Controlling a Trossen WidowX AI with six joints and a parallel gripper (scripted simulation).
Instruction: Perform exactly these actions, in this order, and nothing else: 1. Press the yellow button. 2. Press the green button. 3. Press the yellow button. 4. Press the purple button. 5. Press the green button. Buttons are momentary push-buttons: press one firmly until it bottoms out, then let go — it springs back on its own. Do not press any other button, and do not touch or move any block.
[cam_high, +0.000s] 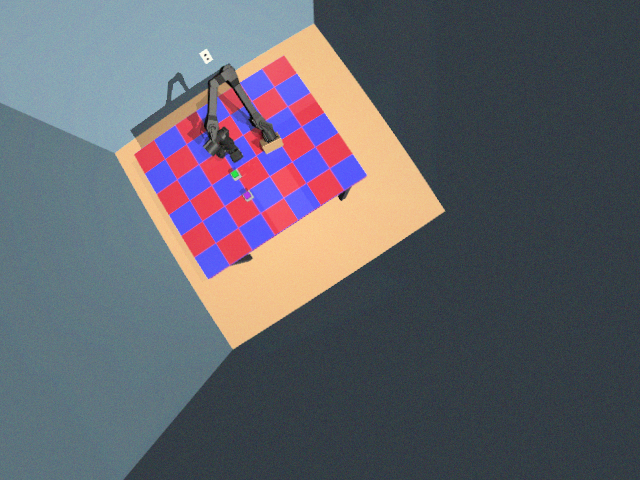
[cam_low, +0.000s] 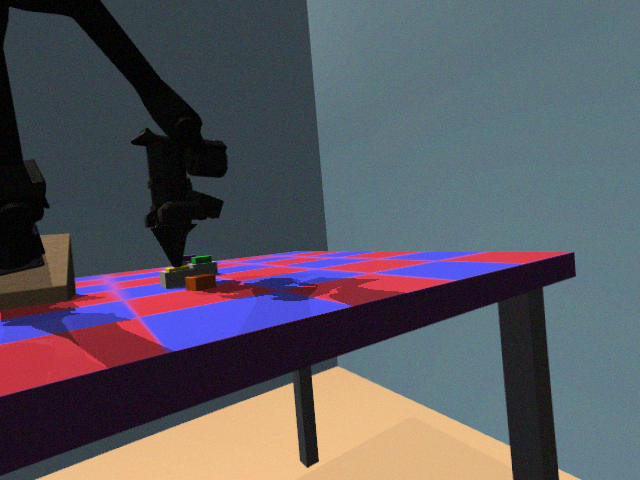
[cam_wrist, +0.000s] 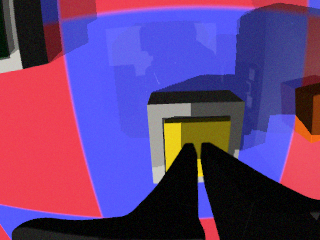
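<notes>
The yellow button is 1 cm below my gripper tip. From my gripper tip the other things lie so: green button: 11 cm to the left, 8 cm ahead; then orange block: 9 cm to the right, 2 cm below, 1 cm ahead; then purple button: 25 cm to the left, 9 cm ahead.
</notes>
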